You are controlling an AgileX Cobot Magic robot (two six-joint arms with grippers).
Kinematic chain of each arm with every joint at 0, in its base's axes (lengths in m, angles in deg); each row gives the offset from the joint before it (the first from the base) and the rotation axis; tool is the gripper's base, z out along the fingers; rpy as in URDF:
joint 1: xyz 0 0 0.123 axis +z
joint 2: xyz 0 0 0 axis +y
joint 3: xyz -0.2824 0 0.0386 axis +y
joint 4: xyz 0.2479 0 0.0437 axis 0.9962 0 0.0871
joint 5: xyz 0 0 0 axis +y
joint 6: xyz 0.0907 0 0.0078 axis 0.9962 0 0.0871
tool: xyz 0 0 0 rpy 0 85 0
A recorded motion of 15 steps. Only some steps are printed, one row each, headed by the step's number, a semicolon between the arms.
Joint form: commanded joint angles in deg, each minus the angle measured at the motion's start. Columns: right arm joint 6, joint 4, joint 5, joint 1, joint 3, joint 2; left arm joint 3, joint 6, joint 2, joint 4, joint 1, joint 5.
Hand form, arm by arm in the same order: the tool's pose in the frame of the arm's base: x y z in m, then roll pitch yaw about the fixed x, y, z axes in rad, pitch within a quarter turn. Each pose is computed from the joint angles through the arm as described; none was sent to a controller.
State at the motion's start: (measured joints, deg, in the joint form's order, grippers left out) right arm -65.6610 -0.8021 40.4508 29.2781 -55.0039 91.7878; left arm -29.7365 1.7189 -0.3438 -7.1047 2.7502 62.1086
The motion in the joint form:
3: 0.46 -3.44 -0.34 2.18 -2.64 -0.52; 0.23 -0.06 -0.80 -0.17 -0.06 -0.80
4: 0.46 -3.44 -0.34 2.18 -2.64 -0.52; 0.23 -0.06 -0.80 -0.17 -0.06 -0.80
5: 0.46 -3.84 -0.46 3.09 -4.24 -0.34; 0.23 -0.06 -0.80 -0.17 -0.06 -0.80
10: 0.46 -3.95 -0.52 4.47 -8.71 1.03; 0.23 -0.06 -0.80 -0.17 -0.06 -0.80
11: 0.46 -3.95 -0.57 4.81 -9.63 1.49; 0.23 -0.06 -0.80 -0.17 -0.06 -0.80
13: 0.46 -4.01 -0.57 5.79 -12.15 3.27; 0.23 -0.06 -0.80 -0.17 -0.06 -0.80
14: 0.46 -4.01 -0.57 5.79 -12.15 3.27; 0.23 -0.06 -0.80 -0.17 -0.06 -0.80
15: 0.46 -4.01 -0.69 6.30 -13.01 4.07; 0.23 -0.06 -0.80 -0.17 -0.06 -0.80
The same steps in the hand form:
3: 0.2654 0.1573 0.2188 -2.7773 0.0926 -1.3898; -0.0100 -0.0106 0.2809 -2.9636 1.1217 -3.0207
4: 0.2654 0.1573 0.2188 -2.7773 0.0926 -1.3898; -0.0100 -0.0106 0.2809 -2.9636 1.1217 -3.0207
5: 0.2678 0.1641 0.2254 -2.7499 0.0965 -1.3679; -0.0100 -0.0106 0.2809 -2.9636 1.1217 -3.0207
10: 0.2772 0.1794 0.2390 -2.6974 0.1143 -1.3374; -0.0100 -0.0106 0.2809 -2.9636 1.1217 -3.0207
11: 0.2791 0.1830 0.2409 -2.6890 0.1174 -1.3304; -0.0100 -0.0106 0.2809 -2.9636 1.1217 -3.0207
13: 0.2848 0.1939 0.2427 -2.6765 0.1210 -1.3114; -0.0100 -0.0106 0.2809 -2.9636 1.1217 -3.0207
14: 0.2848 0.1939 0.2427 -2.6765 0.1210 -1.3114; -0.0100 -0.0106 0.2809 -2.9636 1.1217 -3.0207
15: 0.2864 0.1989 0.2421 -2.6735 0.1221 -1.3020; -0.0100 -0.0106 0.2809 -2.9636 1.1217 -3.0207

